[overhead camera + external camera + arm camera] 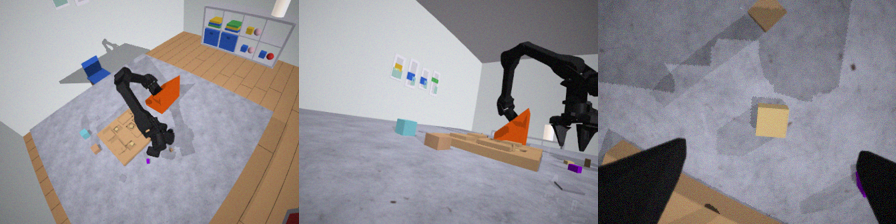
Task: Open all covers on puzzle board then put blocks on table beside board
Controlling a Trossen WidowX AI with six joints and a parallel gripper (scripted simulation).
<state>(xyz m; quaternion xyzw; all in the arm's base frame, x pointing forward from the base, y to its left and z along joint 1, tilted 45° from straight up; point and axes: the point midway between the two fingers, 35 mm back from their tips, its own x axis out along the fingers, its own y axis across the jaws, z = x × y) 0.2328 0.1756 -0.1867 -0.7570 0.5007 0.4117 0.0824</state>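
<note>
My gripper tip is now 23 cm to the left of the tan puzzle board, 9 cm short of it and 3 cm above it. Also, from my gripper tip: cyan block: 41 cm to the right, 30 cm ahead, 2 cm below; small brown block: 5 cm to the left, 4 cm below, 4 cm behind; purple block: 9 cm ahead, 4 cm below, 1 cm to the left.
</note>
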